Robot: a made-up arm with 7 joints.
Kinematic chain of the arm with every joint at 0, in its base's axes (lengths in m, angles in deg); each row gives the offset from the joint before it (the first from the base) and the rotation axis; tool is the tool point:
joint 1: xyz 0 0 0.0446 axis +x
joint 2: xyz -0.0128 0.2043 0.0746 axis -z
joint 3: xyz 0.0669 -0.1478 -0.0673 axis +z
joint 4: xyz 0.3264 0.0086 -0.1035 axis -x
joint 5: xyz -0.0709 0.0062 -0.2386 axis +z
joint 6: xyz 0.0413 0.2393 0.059 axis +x
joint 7: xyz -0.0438 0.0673 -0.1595 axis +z
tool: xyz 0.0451 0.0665 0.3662
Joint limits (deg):
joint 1: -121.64..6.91
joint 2: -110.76..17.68
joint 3: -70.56..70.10
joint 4: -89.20..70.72
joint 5: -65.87..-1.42
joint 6: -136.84..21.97
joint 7: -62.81..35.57
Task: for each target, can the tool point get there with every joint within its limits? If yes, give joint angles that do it. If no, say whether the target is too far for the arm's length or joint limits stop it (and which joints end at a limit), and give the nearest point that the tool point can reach.
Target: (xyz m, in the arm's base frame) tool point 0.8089 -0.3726 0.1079
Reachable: yes | joints -109.78 -29.27 -33.21 41.53 -59.26 -72.67 -36.09
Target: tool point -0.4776 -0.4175 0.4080
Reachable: no: joint limits stop it (at a limit: joint 1, joint 2, joint 3) | nearest point -0.4177 -0.3857 0.3033 | short by 0.125 m
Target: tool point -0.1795 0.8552 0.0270
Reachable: yes | joints -16.00 -95.64 -10.73 -69.57 -26.35 -65.95 -4.93
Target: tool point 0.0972 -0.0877 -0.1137
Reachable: no: joint limits stop it (at a limit: joint 1, joint 2, joint 3, joint 5, joint 6, joint 7) | nearest point 0.2002 -0.0609 -0.2941 | short by 0.209 m
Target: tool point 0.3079 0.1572 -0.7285
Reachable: yes | joints -83.08 -40.55 -6.46 -49.26 -24.02 -74.76 -29.80
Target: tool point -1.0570 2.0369 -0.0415
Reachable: no: too far | nearest point -0.3321 0.9680 -0.0219 | short by 1.292 m
